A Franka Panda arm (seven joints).
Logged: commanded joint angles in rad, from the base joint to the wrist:
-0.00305, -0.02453, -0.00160, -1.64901, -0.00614, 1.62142, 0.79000
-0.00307, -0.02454, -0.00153, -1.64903, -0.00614, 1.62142, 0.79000
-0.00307, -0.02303, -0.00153, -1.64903, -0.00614, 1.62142, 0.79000
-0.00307, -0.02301, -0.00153, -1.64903, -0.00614, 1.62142, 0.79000
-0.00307, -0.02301, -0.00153, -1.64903, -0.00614, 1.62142, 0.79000
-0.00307, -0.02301, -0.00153, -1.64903, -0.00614, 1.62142, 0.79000
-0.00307, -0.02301, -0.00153, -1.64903, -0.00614, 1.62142, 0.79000
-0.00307, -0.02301, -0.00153, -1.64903, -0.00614, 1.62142, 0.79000
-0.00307, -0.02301, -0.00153, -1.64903, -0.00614, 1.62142, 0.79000
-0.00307, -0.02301, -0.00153, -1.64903, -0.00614, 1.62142, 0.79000
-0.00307, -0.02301, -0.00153, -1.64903, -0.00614, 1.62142, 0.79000
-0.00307, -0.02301, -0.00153, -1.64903, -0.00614, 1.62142, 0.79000
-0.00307, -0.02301, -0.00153, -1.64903, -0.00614, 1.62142, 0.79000
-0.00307, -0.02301, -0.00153, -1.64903, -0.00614, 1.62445, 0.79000
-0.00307, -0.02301, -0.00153, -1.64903, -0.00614, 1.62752, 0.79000
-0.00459, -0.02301, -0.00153, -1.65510, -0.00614, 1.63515, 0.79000
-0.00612, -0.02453, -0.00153, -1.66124, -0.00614, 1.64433, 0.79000
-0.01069, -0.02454, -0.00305, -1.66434, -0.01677, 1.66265, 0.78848
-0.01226, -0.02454, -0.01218, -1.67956, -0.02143, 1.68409, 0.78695
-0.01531, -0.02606, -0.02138, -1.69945, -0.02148, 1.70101, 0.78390
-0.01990, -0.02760, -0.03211, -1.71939, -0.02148, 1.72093, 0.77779
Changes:
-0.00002, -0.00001, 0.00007, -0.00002, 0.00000, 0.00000, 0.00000
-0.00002, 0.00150, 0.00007, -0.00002, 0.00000, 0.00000, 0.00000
-0.00002, 0.00152, 0.00007, -0.00002, 0.00000, 0.00000, 0.00000
-0.00002, 0.00152, 0.00007, -0.00002, 0.00000, 0.00000, 0.00000
-0.00002, 0.00152, 0.00007, -0.00002, 0.00000, 0.00000, 0.00000
-0.00002, 0.00152, 0.00007, -0.00002, 0.00000, 0.00000, 0.00000
-0.00002, 0.00152, 0.00007, -0.00002, 0.00000, 0.00000, 0.00000
-0.00002, 0.00152, 0.00007, -0.00002, 0.00000, 0.00000, 0.00000
-0.00002, 0.00152, 0.00007, -0.00002, 0.00000, 0.00000, 0.00000
-0.00002, 0.00152, 0.00007, -0.00002, 0.00000, 0.00000, 0.00000
-0.00002, 0.00152, 0.00007, -0.00002, 0.00000, 0.00000, 0.00000
-0.00002, 0.00152, 0.00007, -0.00002, 0.00000, 0.00000, 0.00000
-0.00002, 0.00152, 0.00007, -0.00002, 0.00000, 0.00303, 0.00000
-0.00002, 0.00152, 0.00007, -0.00002, 0.00000, 0.00610, 0.00000
-0.00154, 0.00152, 0.00007, -0.00609, 0.00000, 0.01373, 0.00000
-0.00307, 0.00000, 0.00007, -0.01223, 0.00000, 0.02291, 0.00000
-0.00764, -0.00001, -0.00145, -0.01533, -0.01063, 0.04123, -0.00152
-0.00921, -0.00001, -0.01058, -0.03055, -0.01529, 0.06267, -0.00305
-0.01226, -0.00153, -0.01978, -0.05044, -0.01534, 0.07959, -0.00610
-0.01685, -0.00307, -0.03051, -0.07038, -0.01534, 0.09951, -0.01221

